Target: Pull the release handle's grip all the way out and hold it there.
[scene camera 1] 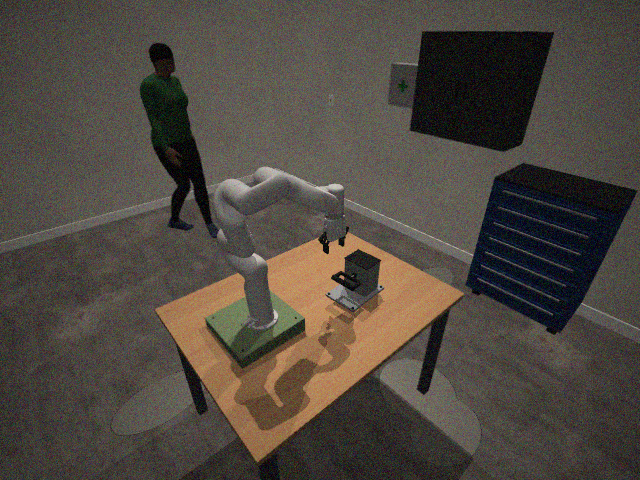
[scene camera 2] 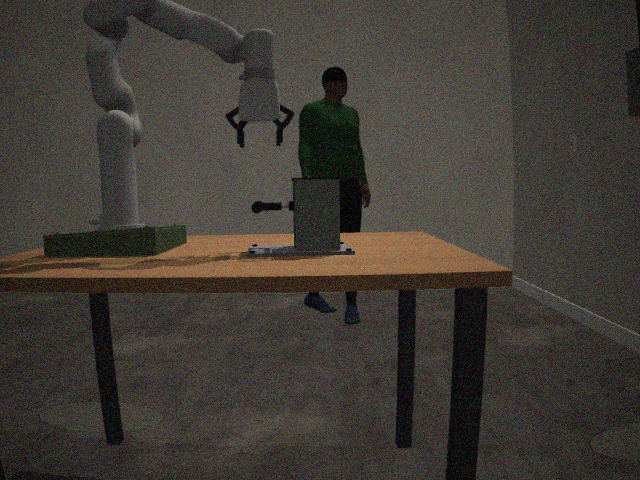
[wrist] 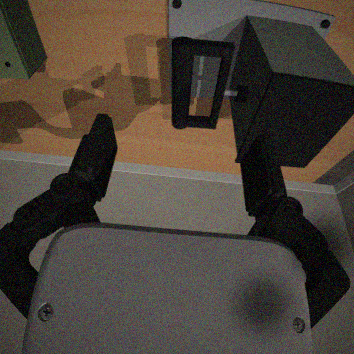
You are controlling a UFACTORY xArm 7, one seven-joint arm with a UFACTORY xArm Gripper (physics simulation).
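Note:
The release handle's grip (scene camera 1: 343, 283) (scene camera 2: 256, 207) (wrist: 181, 85) is a black rectangular loop. It sticks out level from the side of a dark grey box (scene camera 1: 354, 268) (scene camera 2: 316, 214) (wrist: 300, 120), facing the arm's base. A short light rod (scene camera 2: 285, 206) (wrist: 231, 93) shows between grip and box. The box stands on a light metal plate (scene camera 1: 334, 295) (wrist: 210, 15). My gripper (scene camera 1: 333, 248) (scene camera 2: 260, 144) (wrist: 182, 138) is open and empty, fingers pointing down. It is higher than the grip and the box top, apart from both. In the wrist view the grip lies beyond the gap between the fingers.
The arm stands on a green base block (scene camera 1: 227, 322) (scene camera 2: 103, 244) (wrist: 20, 40) on the wooden table (scene camera 1: 408, 299) (scene camera 2: 413, 258) (wrist: 60, 25). A person in green (scene camera 1: 168, 113) (scene camera 2: 330, 134) stands behind the table. A blue drawer cabinet (scene camera 1: 542, 248) stands at the right, off the table.

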